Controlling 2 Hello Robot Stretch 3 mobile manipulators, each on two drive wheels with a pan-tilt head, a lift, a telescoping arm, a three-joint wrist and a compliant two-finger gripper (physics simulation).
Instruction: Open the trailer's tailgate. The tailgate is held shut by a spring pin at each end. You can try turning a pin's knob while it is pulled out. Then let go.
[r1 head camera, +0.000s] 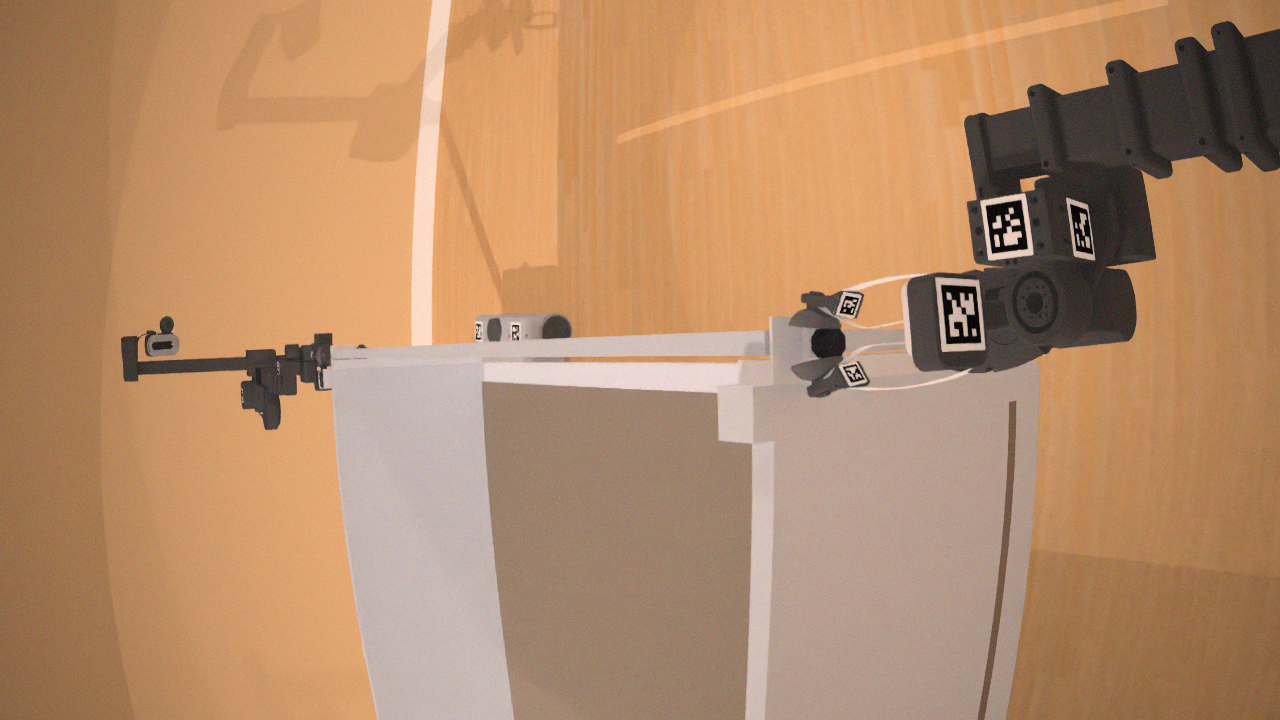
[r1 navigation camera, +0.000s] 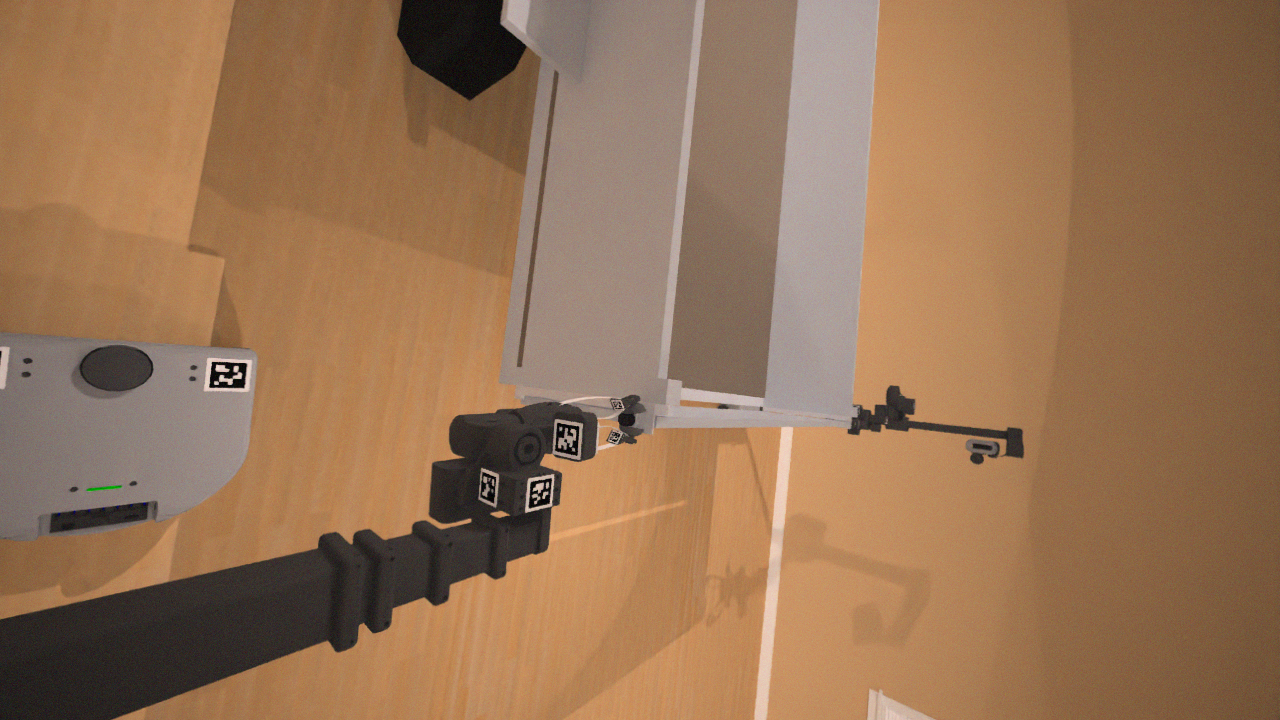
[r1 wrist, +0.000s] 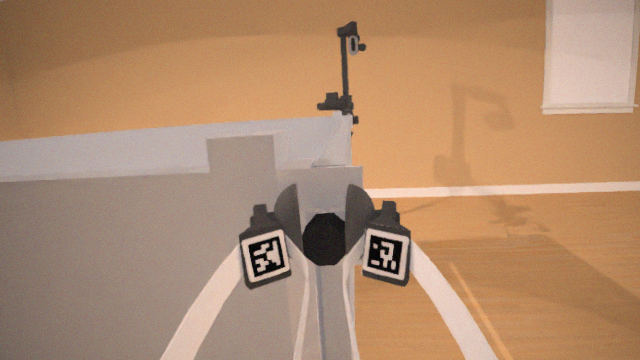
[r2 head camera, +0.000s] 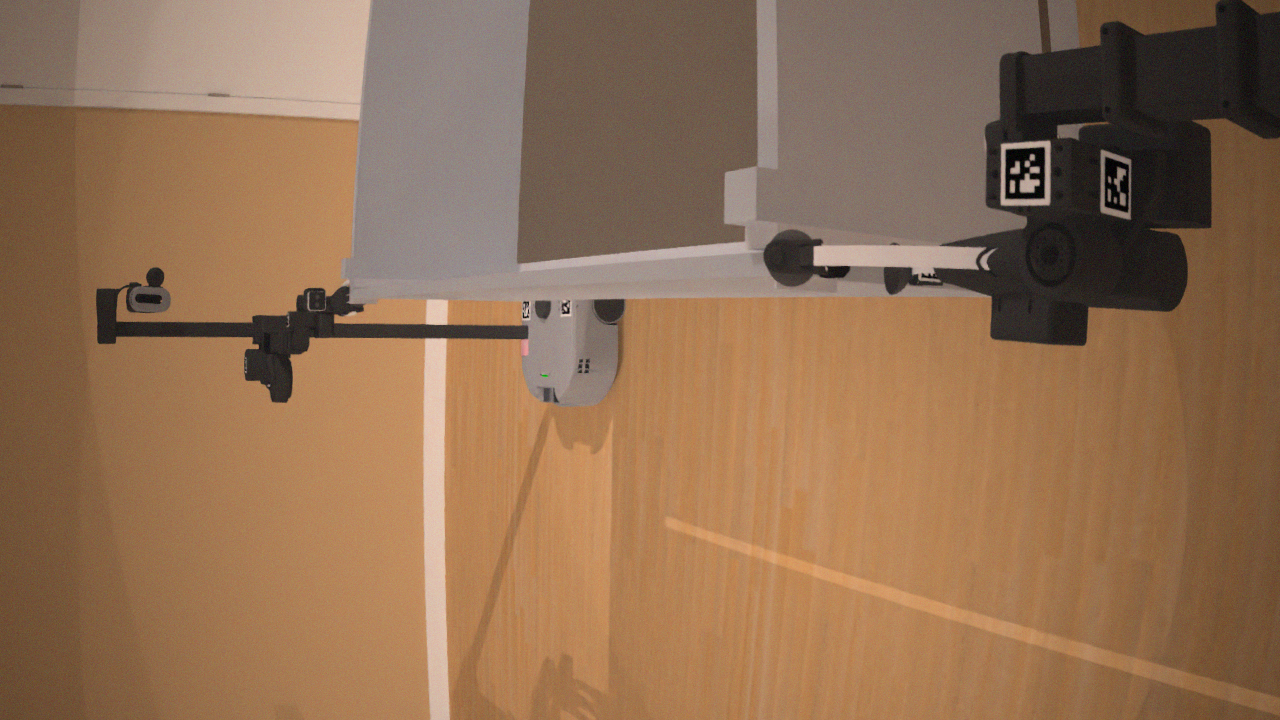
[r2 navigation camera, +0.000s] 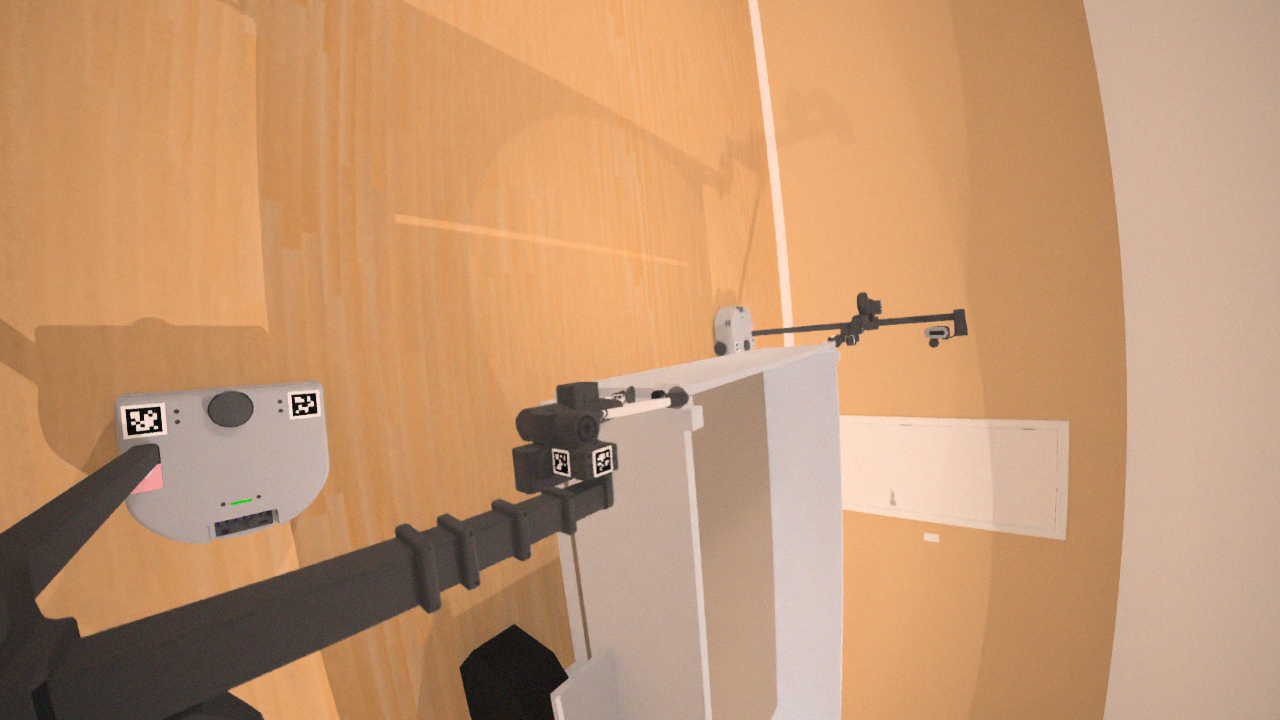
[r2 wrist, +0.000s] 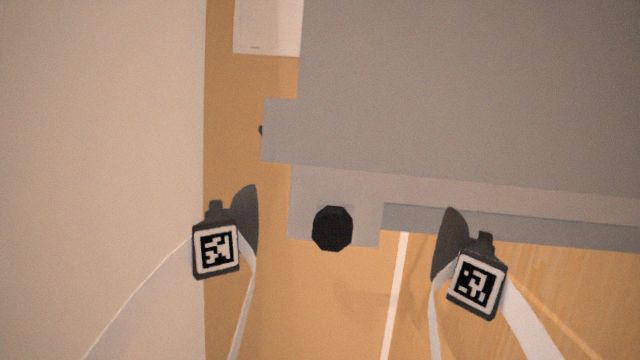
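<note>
The pale grey tailgate (r1 head camera: 626, 346) (r1 navigation camera: 742, 418) (r2 head camera: 581, 280) (r2 navigation camera: 716, 367) stands upright across the trailer's end. r1's gripper (r1 head camera: 814, 342) (r1 navigation camera: 629, 419) (r1 wrist: 322, 212) is shut on the black pin knob (r1 head camera: 827, 342) (r1 wrist: 324, 240) at its end, one finger on each side. r2's gripper (r2 head camera: 841, 264) (r2 navigation camera: 653, 395) (r2 wrist: 347, 232) is open and rolled, its fingers wide above and below the other black knob (r2 wrist: 332, 228). Neither finger touches that knob; in the r2 head view it is partly hidden behind the nearer finger. The pins' shafts are hidden.
The trailer's side wall (r1 head camera: 877, 537) (r2 navigation camera: 635, 555) runs back from each pin. A black wheel (r1 navigation camera: 460, 44) (r2 navigation camera: 512, 676) stands below it. r2's mast and arm (r1 head camera: 192, 365) show beyond the trailer from r1. r1's base (r2 head camera: 572, 358) stands across from r2.
</note>
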